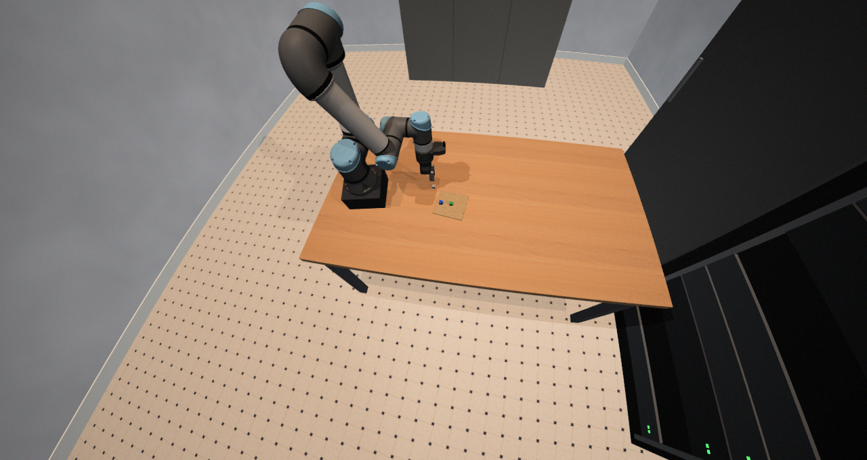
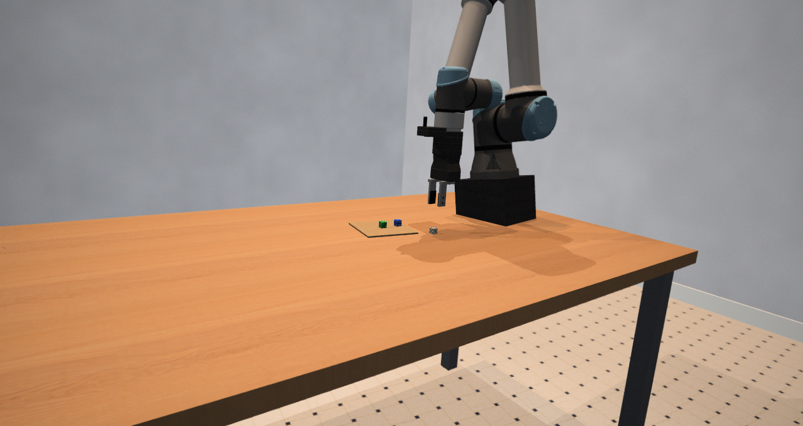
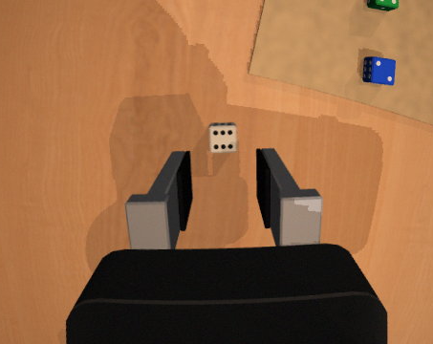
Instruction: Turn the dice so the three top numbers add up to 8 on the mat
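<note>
My gripper is now 9 cm above the white die. From my hand the other things lie so: green die 11 cm ahead, 9 cm to the right, 8 cm below; mat 11 cm ahead, 9 cm to the right, 9 cm below; blue die 6 cm ahead, 9 cm to the right, 8 cm below.
</note>
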